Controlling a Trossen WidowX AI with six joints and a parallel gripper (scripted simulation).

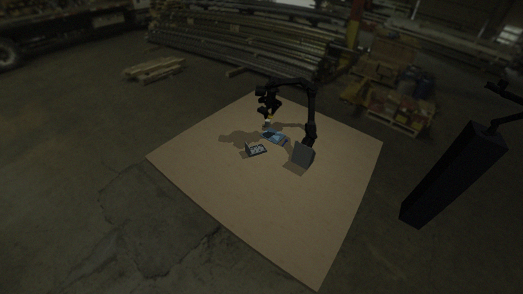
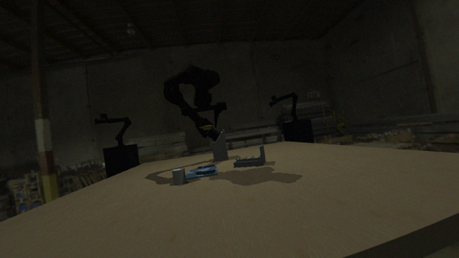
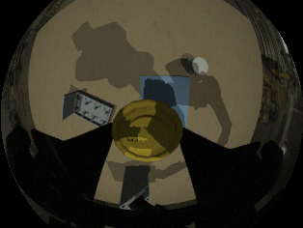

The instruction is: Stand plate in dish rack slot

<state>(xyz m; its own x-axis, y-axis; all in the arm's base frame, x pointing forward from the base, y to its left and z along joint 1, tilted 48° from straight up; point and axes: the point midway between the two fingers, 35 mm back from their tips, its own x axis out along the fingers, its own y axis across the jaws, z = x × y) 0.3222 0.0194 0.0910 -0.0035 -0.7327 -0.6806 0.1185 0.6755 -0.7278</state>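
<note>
My gripper tip is 30 mm past the grey dish rack, 170 mm to the right of it and 160 mm above it. Round my gripper tip: light blue mat 20 mm behind, 50 mm to the right, 180 mm below; white cup 80 mm ahead, 120 mm to the right, 160 mm below; yellow plate 10 mm above.
</note>
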